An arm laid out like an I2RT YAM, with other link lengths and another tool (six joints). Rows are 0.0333 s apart.
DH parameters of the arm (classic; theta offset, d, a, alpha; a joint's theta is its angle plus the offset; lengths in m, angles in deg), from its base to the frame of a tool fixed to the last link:
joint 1: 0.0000 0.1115 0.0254 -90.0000
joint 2: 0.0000 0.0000 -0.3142 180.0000
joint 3: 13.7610 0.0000 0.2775 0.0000
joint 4: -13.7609 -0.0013 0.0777 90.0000
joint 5: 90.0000 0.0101 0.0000 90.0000
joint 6: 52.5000 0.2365 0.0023 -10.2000
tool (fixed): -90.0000 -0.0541 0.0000 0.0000
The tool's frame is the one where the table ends.
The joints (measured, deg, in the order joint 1, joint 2, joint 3, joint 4, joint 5, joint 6), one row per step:
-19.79, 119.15, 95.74, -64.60, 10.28, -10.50
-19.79, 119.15, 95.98, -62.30, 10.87, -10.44
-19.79, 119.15, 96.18, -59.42, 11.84, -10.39
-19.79, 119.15, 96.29, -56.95, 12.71, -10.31
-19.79, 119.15, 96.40, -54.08, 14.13, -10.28
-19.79, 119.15, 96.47, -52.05, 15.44, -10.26
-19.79, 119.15, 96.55, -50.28, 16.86, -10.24
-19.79, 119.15, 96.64, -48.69, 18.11, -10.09
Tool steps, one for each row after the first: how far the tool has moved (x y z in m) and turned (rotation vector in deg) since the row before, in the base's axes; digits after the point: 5 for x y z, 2 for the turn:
0.01021, -0.00564, 0.00202, -1.41, -2.20, -0.09
0.01193, -0.00750, 0.00291, -1.95, -2.58, -0.15
0.00976, -0.00638, 0.00280, -1.68, -2.16, -0.21
0.01058, -0.00845, 0.00419, -2.31, -2.34, -0.32
0.00689, -0.00674, 0.00366, -1.90, -1.55, -0.34
0.00559, -0.00659, 0.00390, -1.91, -1.29, -0.41
0.00497, -0.00580, 0.00387, -1.66, -1.24, -0.52

